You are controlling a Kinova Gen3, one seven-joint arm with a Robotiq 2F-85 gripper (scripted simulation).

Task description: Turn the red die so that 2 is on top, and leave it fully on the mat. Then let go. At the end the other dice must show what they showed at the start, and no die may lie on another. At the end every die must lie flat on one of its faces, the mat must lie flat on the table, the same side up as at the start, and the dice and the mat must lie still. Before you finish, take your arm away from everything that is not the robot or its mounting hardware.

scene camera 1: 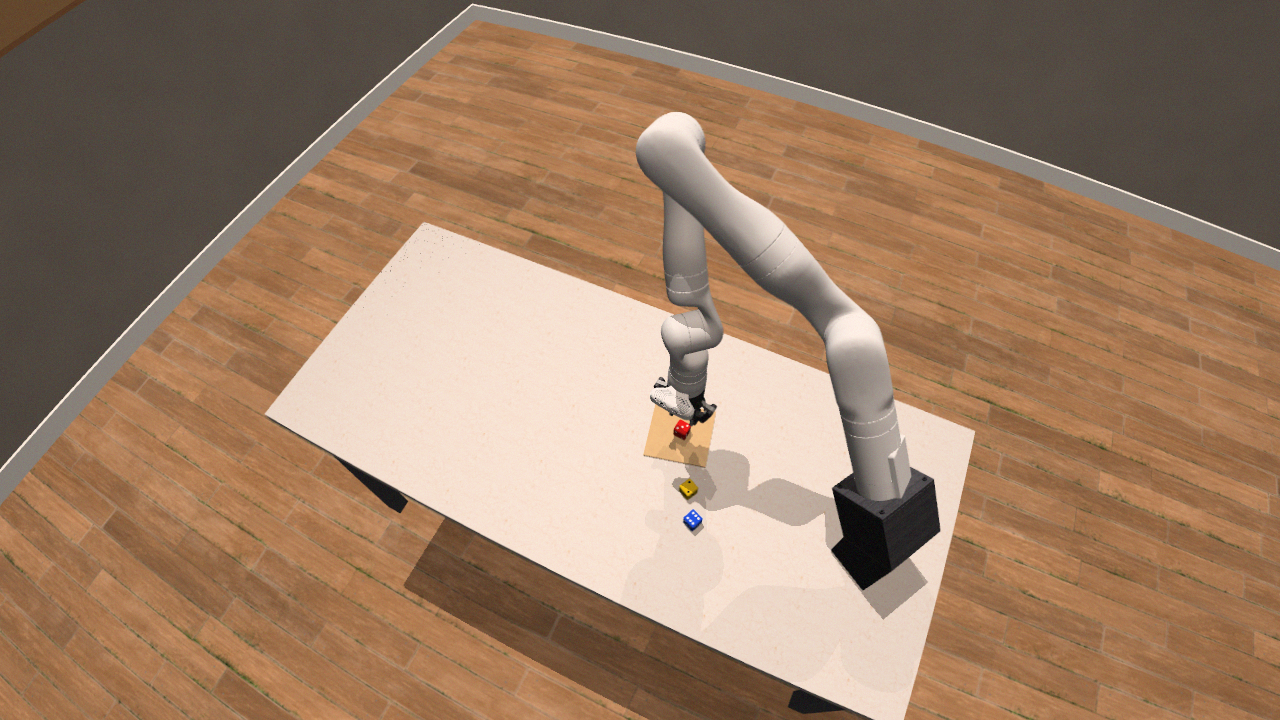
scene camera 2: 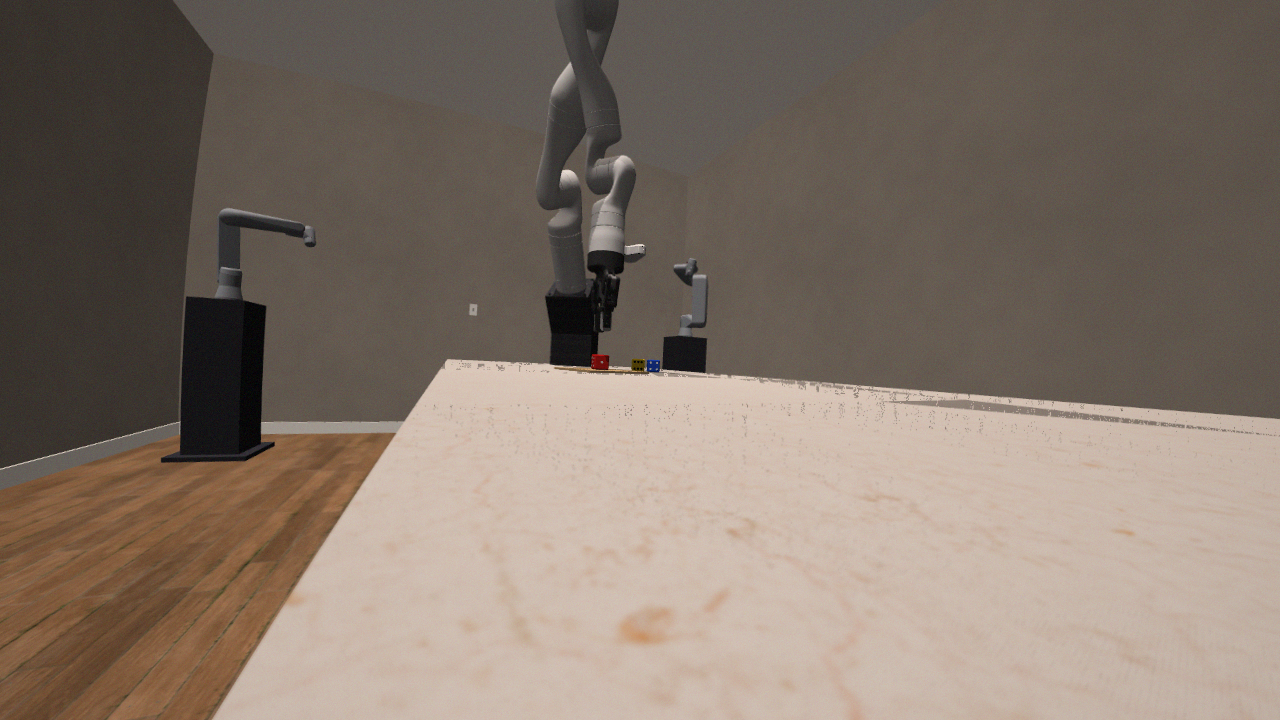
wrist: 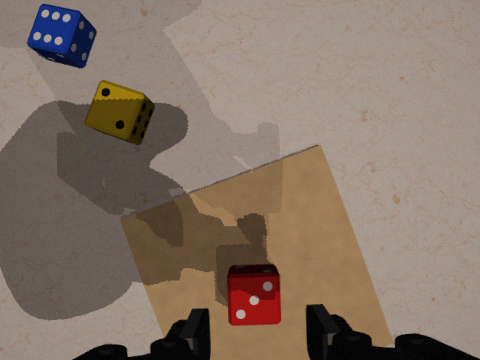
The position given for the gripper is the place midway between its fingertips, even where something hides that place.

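Gripper (scene camera 2: 602,331), also (wrist: 258,328). Tan mat (scene camera 1: 661,443), also (wrist: 289,213). Red die (wrist: 253,291). Blue die (wrist: 67,39). Yellow die (wrist: 118,111).
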